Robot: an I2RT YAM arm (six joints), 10 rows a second.
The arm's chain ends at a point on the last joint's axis. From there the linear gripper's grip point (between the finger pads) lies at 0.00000 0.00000 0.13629 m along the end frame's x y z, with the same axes.
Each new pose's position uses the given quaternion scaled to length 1; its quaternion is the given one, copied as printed.
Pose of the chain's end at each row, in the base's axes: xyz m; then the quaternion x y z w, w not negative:
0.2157 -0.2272 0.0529 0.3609 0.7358 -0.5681 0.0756
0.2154 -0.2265 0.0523 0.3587 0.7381 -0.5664 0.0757
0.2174 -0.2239 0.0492 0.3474 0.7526 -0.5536 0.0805
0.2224 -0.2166 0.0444 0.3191 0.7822 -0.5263 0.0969
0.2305 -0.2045 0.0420 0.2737 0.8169 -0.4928 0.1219
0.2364 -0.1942 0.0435 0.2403 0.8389 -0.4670 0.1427
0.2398 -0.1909 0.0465 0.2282 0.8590 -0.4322 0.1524
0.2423 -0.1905 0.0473 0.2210 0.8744 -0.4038 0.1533
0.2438 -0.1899 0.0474 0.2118 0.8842 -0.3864 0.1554
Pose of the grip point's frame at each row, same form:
0.1750 -0.3486 0.0061 0.3609 0.7358 -0.5681 0.0756
0.1753 -0.3479 0.0050 0.3587 0.7381 -0.5664 0.0757
0.1815 -0.3451 -0.0018 0.3474 0.7526 -0.5536 0.0805
0.1973 -0.3372 -0.0138 0.3191 0.7822 -0.5263 0.0969
0.2209 -0.3233 -0.0240 0.2737 0.8169 -0.4928 0.1219
0.2384 -0.3103 -0.0278 0.2403 0.8389 -0.4670 0.1427
0.2486 -0.3016 -0.0325 0.2282 0.8590 -0.4322 0.1524
0.2545 -0.2960 -0.0381 0.2210 0.8744 -0.4038 0.1533
0.2589 -0.2920 -0.0416 0.2118 0.8842 -0.3864 0.1554

